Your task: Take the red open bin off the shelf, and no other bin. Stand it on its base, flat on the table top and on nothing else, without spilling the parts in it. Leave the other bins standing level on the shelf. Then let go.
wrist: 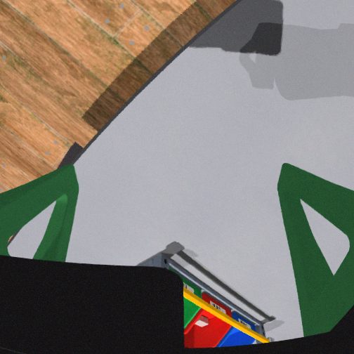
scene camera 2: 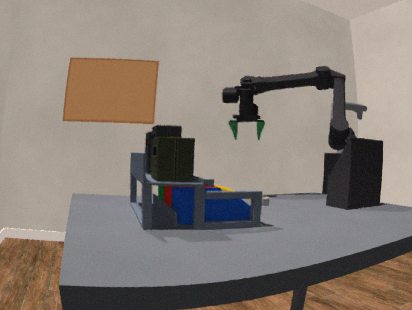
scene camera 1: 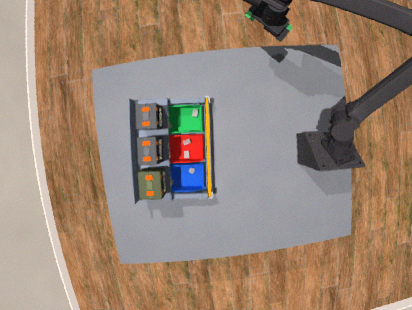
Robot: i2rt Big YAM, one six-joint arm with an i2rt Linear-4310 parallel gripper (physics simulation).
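Places are measured from the arm's base along level axes (x ahead, y left, z up), in centimetres.
Where they show: gripper, fingertip midpoint: (scene camera 2: pixel 247 139) (scene camera 1: pixel 265 28); arm's base at its link origin: (scene camera 2: pixel 358 155) (scene camera 1: pixel 337 151).
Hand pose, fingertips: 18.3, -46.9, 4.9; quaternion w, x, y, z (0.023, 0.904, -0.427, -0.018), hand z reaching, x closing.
Note:
Things, the pixels of their top centre, and the offset from my fingertips, as dx, dy, dz.
- red open bin at its top centre: (scene camera 2: pixel 198 185) (scene camera 1: pixel 179 149) +38.2, +33.9, -14.7
- green bin at its top centre: (scene camera 2: pixel 188 181) (scene camera 1: pixel 179 119) +35.9, +22.9, -14.7
- blue bin at its top centre: (scene camera 2: pixel 211 189) (scene camera 1: pixel 181 178) +40.3, +44.9, -14.7
- yellow bar at its top centre: (scene camera 1: pixel 208 147) +27.8, +35.9, -16.2
- olive case at its top centre: (scene camera 2: pixel 172 137) (scene camera 1: pixel 149 185) +49.8, +43.1, -2.9
The red open bin (scene camera 1: pixel 196 148) (scene camera 2: pixel 168 197) (wrist: pixel 202 338) stands in the middle of the lower row of the grey shelf (scene camera 1: pixel 133 150) (scene camera 2: pixel 146 205), between the green bin (scene camera 1: pixel 181 120) (scene camera 2: pixel 160 192) (wrist: pixel 190 312) and the blue bin (scene camera 1: pixel 184 178) (scene camera 2: pixel 185 205) (wrist: pixel 237 337). Two small light parts show in the red bin in scene camera 1. The other bins each show a light part there. In scene camera 2 the blue bin hides most of the red one. My gripper (scene camera 1: pixel 269 22) (scene camera 2: pixel 248 137) (wrist: pixel 177 175) is open and empty, high above table level and well away from the red bin.
A yellow bar (scene camera 1: pixel 208 147) (wrist: pixel 225 316) runs along the shelf's front, across all three bins. Behind the bins, on the raised level, stand two dark grey cases (scene camera 1: pixel 154 116) (scene camera 1: pixel 155 150) and an olive case (scene camera 1: pixel 158 186) (scene camera 2: pixel 172 159). The arm's base stands at the opposite table edge.

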